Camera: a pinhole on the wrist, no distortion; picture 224 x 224 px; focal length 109.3 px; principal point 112.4 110.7 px. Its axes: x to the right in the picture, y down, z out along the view. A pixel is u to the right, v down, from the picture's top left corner.
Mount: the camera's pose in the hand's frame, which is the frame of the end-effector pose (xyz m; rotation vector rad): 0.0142 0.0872 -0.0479 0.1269 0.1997 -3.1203
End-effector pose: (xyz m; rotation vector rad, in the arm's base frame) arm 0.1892 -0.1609 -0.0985 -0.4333 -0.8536 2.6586
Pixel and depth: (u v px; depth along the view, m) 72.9 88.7 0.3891
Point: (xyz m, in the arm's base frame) -0.0789 -0.3855 0.0867
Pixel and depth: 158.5 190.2 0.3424
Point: 0.2760 -0.1866 0.2452
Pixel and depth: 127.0 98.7 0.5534
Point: 0.0807 -0.5137 0.2640
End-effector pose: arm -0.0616 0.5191 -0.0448 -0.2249 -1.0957 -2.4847
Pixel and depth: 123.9 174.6 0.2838
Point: -0.0829 0.7526 0.0099
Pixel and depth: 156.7 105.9 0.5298
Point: 0.1663 0.9076 0.2207
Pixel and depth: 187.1 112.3 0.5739
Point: 0.3114 1.0042 0.1568
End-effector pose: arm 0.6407 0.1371 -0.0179 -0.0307 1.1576 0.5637
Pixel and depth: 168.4 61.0 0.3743
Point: 0.7726 0.3308 0.3556
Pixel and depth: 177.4 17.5 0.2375
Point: 0.6592 0.3595 0.2627
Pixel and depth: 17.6 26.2 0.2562
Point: 0.8026 0.5165 -0.0326
